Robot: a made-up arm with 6 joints. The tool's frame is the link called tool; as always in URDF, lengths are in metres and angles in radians.
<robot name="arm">
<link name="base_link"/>
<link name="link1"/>
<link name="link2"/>
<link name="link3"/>
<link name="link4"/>
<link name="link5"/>
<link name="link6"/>
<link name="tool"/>
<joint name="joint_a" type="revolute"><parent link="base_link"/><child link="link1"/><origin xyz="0 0 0.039" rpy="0 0 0"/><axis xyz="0 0 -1"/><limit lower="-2.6" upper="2.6" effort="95" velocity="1.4"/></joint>
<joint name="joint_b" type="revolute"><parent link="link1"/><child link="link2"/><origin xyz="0.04 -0.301 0.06" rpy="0 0 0"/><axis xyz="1 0 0"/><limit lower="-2.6" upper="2.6" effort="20" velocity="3"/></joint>
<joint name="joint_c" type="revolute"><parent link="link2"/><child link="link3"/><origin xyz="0.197 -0.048 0.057" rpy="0 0 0"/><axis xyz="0 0 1"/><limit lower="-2.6" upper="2.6" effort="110" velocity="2.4"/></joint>
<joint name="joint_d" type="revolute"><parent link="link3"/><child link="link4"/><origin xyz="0.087 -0.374 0.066" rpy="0 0 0"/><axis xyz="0 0 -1"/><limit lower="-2.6" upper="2.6" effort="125" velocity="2.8"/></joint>
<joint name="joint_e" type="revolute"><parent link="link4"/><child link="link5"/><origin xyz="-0.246 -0.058 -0.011" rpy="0 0 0"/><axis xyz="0 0 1"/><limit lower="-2.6" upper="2.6" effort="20" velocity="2.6"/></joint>
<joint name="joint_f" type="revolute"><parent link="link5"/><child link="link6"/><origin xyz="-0.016 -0.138 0.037" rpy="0 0 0"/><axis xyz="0 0 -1"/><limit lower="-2.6" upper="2.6" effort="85" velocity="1.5"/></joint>
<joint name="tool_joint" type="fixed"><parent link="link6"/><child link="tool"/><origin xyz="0.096 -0.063 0.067" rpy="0 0 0"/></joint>
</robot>
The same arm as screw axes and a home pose.
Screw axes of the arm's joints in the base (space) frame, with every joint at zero. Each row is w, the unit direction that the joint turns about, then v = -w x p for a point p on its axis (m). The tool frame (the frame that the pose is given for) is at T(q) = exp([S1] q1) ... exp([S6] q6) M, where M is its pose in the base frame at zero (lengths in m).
S1: w 0 0 -1 v 0 0 0
S2: w 1 0 0 v 0 0.099 0.301
S3: w 0 0 1 v -0.349 -0.237 0
S4: w 0 0 -1 v 0.723 0.324 0
S5: w 0 0 1 v -0.781 -0.078 0
S6: w 0 0 -1 v 0.919 0.062 0
M =
1 0 0 0.158
0 1 0 -0.982
0 0 1 0.315
0 0 0 1
Joint limits (rad, base to tool): -2.6..2.6 -2.6..2.6 -2.6..2.6 -2.6..2.6 -2.6..2.6 -2.6..2.6

